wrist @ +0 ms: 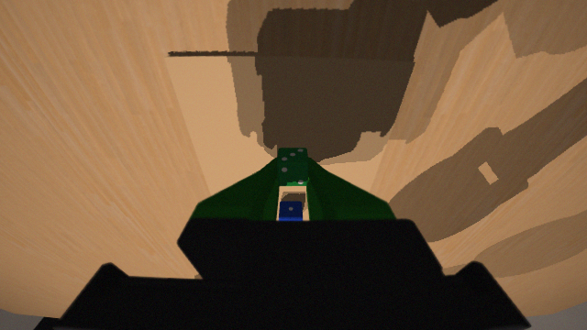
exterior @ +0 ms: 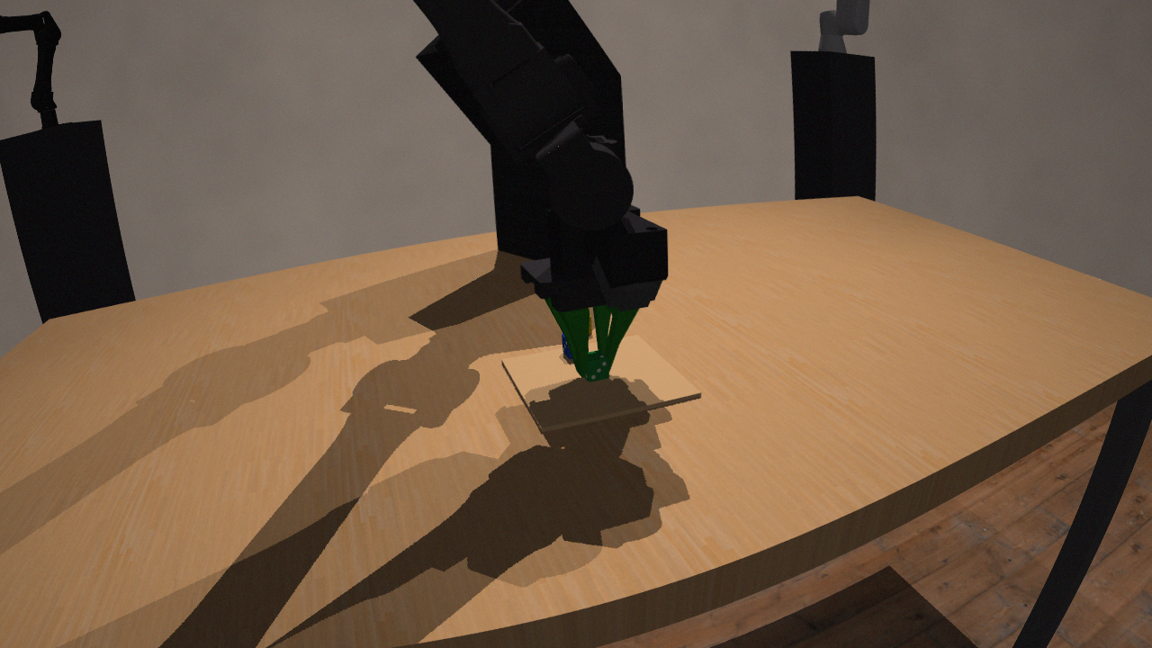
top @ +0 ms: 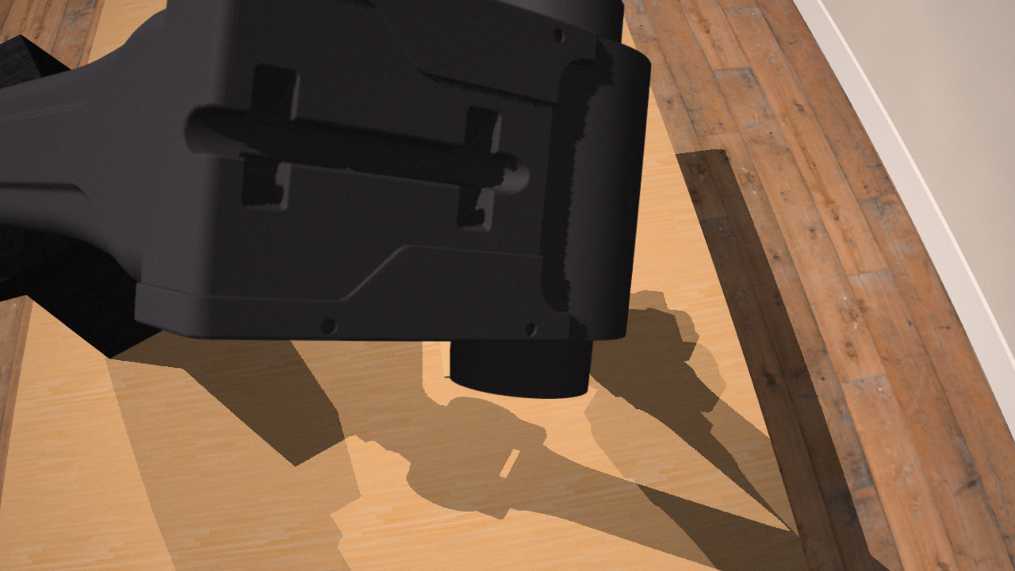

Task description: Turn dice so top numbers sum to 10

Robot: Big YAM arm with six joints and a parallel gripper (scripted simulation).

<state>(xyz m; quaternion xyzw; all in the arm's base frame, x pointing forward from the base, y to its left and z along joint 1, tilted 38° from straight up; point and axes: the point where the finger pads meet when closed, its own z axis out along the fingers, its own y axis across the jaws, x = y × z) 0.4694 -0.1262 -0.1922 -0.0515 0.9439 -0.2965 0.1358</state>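
My gripper is now right at the green die. Also, from my hand: blue die (50 mm behind); then tan mat (10 mm below); then yellow die (110 mm behind, 20 mm to the left, 10 mm below).
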